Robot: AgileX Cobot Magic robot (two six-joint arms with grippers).
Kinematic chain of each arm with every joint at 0, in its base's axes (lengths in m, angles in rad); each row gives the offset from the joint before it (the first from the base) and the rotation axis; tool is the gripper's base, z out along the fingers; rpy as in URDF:
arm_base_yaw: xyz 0 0 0.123 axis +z
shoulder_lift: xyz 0 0 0 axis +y
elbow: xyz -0.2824 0 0.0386 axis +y
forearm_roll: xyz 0.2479 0 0.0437 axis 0.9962 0 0.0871
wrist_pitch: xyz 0 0 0 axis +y
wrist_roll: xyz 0.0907 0 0.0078 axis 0.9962 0 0.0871
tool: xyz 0 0 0 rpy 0 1.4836 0
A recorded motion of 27 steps. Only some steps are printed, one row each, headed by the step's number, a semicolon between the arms.
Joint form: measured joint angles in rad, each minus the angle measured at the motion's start. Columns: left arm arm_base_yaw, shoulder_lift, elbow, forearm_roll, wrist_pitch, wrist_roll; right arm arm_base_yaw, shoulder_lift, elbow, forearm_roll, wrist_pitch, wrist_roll.
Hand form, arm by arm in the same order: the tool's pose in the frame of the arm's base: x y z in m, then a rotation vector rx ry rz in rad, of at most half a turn. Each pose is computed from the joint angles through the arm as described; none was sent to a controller.
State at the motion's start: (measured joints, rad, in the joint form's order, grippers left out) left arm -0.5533 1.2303 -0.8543 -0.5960 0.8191 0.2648; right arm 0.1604 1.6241 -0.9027 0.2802 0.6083 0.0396
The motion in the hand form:
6: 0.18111 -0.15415 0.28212 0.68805 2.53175 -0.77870; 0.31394 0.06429 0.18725 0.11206 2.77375 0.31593
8: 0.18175 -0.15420 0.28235 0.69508 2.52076 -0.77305; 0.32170 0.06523 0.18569 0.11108 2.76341 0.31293
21: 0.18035 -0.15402 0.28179 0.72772 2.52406 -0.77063; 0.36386 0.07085 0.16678 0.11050 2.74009 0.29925
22: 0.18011 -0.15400 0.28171 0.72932 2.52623 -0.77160; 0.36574 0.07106 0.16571 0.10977 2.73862 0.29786
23: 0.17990 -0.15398 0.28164 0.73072 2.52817 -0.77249; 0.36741 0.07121 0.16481 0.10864 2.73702 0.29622
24: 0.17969 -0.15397 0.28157 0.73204 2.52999 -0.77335; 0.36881 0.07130 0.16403 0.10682 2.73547 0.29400
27: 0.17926 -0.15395 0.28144 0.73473 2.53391 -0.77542; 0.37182 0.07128 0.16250 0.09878 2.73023 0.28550
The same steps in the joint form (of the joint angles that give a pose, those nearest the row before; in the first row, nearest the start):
6: 0.0000 0.0000 0.0000 0.0038 -0.0337 0.0320; 0.0000 0.0583 -0.0685 -0.0081 -0.0336 0.0004
8: 0.0000 0.0000 0.0000 0.0043 -0.0413 0.0413; 0.0000 0.0836 -0.0937 -0.0103 -0.0441 0.0005
21: 0.0000 0.0000 0.0000 0.0047 -0.0246 0.0593; 0.0000 0.2441 -0.2368 -0.0176 -0.0854 0.0005
22: 0.0000 0.0000 0.0000 0.0044 -0.0218 0.0594; 0.0000 0.2515 -0.2432 -0.0187 -0.0879 0.0005
23: 0.0000 0.0000 0.0000 0.0042 -0.0193 0.0594; 0.0000 0.2579 -0.2488 -0.0201 -0.0903 0.0004
24: 0.0000 0.0000 0.0000 0.0040 -0.0170 0.0594; 0.0000 0.2633 -0.2534 -0.0222 -0.0927 0.0005
27: 0.0000 0.0000 0.0000 0.0033 -0.0120 0.0594; 0.0000 0.2740 -0.2628 -0.0306 -0.0997 0.0005

